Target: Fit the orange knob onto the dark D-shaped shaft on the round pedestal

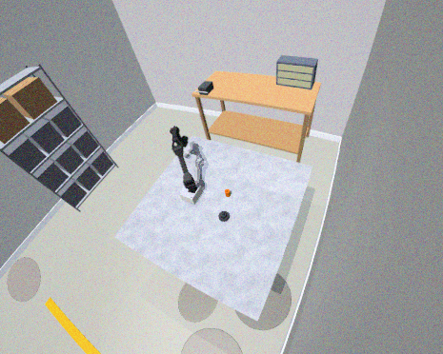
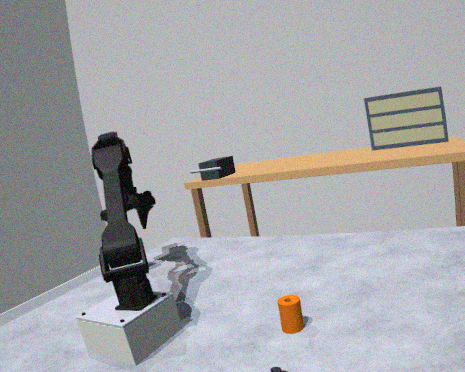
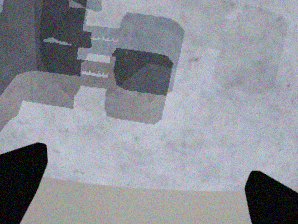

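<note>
Right now my gripper tip is 560 mm short of the orange knob, 350 mm to the left of it and 80 mm above it. Also, from my gripper tip: round dark pedestal 590 mm ahead, 550 mm to the right, 80 mm below.
</note>
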